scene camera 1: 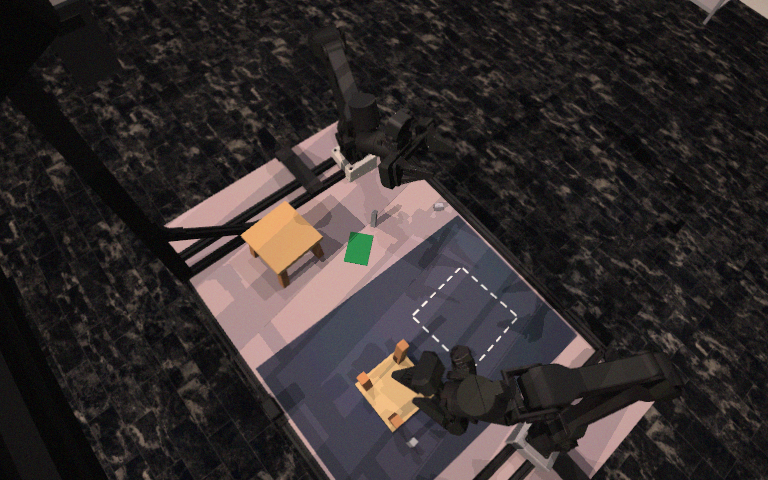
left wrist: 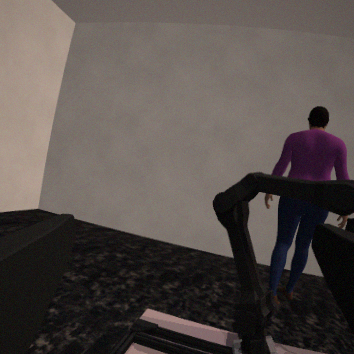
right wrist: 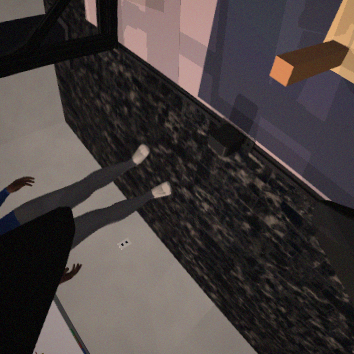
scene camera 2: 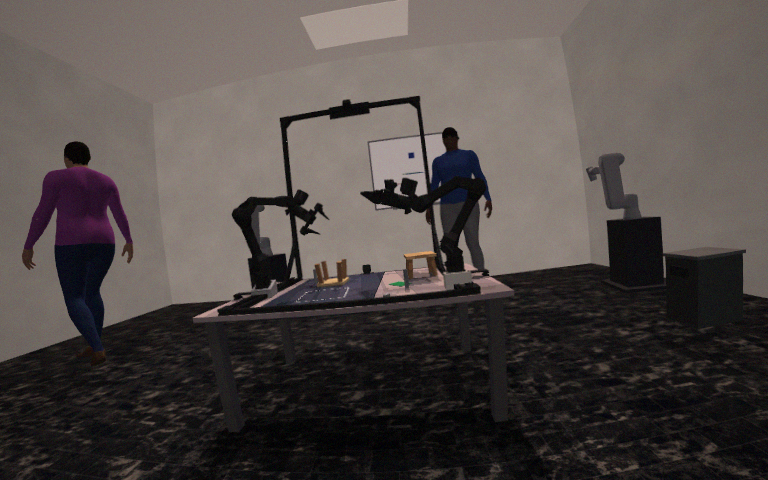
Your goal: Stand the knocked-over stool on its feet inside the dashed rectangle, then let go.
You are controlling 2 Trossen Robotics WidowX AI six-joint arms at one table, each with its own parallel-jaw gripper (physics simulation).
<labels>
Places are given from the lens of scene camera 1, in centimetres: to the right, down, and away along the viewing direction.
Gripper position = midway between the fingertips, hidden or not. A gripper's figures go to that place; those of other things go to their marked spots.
left gripper (scene camera 1: 445, 162): 12, -16, 90
right gripper (scene camera 1: 402, 387): 3, 27, 81
green card (scene camera 1: 358, 249): -7, 3, 126
</labels>
